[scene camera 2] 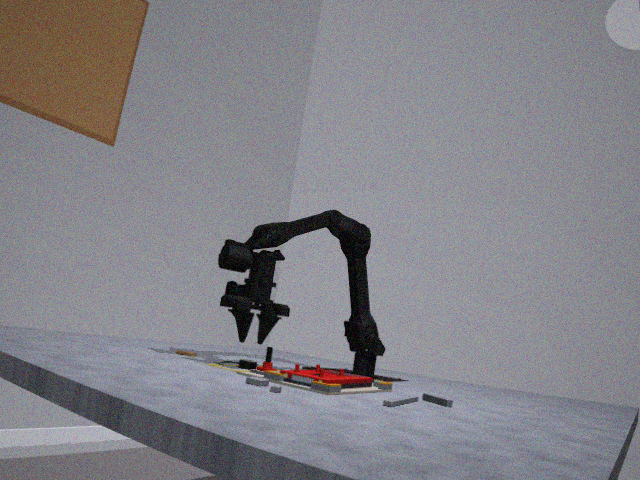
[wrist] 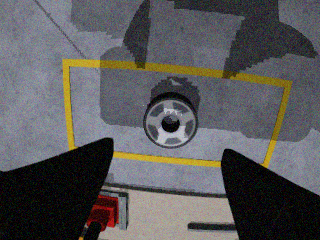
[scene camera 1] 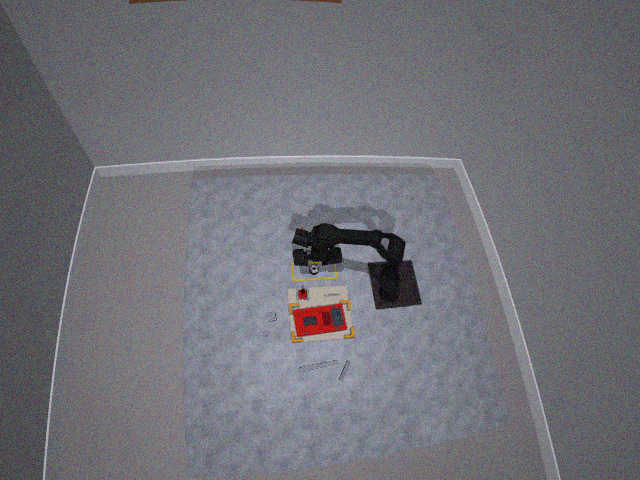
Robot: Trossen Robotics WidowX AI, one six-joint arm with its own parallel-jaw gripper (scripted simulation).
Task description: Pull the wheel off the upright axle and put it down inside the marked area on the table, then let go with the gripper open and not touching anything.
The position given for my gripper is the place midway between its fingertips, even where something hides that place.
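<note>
My gripper (scene camera 2: 250, 343) is open and holds nothing, and I can see the gripper (wrist: 168, 151) from the wrist as well. There is a red plate (scene camera 1: 325, 319) too. In the wrist view the red plate is out of frame.
</note>
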